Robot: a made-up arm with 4 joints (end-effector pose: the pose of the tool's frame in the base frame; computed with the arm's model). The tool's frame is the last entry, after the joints. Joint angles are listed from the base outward.
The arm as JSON. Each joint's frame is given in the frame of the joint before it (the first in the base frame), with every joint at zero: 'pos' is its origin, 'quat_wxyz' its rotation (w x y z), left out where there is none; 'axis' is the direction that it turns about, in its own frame. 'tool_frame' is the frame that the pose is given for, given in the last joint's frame.
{
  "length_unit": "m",
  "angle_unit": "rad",
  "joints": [
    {
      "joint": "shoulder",
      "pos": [
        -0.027,
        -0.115,
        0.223
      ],
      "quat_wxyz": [
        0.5,
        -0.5,
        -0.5,
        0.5
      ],
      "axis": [
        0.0,
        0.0,
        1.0
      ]
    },
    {
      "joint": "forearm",
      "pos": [
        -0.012,
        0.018,
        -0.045
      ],
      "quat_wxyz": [
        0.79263,
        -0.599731,
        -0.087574,
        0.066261
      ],
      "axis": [
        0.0,
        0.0,
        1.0
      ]
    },
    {
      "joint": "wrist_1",
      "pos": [
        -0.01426,
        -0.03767,
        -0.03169
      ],
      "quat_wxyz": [
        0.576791,
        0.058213,
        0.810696,
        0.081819
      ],
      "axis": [
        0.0,
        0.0,
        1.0
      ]
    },
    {
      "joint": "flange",
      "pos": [
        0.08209,
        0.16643,
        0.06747
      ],
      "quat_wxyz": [
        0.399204,
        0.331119,
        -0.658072,
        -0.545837
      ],
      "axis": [
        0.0,
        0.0,
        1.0
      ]
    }
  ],
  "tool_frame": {
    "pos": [
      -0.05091,
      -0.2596,
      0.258
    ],
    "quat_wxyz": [
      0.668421,
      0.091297,
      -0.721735,
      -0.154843
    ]
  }
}
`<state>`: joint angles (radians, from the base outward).
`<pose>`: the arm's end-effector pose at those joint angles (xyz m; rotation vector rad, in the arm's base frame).
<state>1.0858 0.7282 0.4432 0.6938</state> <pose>-0.1500 -0.3496 0.1994 0.2438 0.5813 -2.0852</pose>
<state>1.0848 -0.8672 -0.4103 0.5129</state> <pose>0.1817 -0.3437 0.1433 -0.8752 1.3029 -0.7271</pose>
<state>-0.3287 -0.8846 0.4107 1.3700</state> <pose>-0.1602 -0.1863 0.0350 0.0219 2.1192 -0.6452</pose>
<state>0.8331 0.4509 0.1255 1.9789</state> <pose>0.0061 -0.1947 -0.0555 1.3104 -0.1062 -2.0811</pose>
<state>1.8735 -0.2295 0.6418 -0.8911</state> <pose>0.1483 -0.5068 0.4059 1.7932 -2.2681 1.1816</pose>
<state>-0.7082 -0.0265 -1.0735 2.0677</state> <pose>0.2154 0.0820 0.2158 2.7598 0.9365 -0.7659</pose>
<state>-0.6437 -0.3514 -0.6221 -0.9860</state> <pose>0.4865 -0.1326 0.2251 -0.3010 0.4643 0.5490</pose>
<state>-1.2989 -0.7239 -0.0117 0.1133</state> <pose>0.1988 0.1356 0.0750 0.5560 1.1451 1.1205</pose>
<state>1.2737 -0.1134 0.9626 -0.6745</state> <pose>-0.0124 -0.5550 0.2227 -1.2108 2.4908 -0.8399</pose>
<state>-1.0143 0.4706 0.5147 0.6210</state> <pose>-0.1469 0.0034 0.0044 1.0148 2.4699 -0.2540</pose>
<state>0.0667 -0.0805 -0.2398 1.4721</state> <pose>-0.0255 -0.1123 -0.0172 1.0801 1.2129 -1.3722</pose>
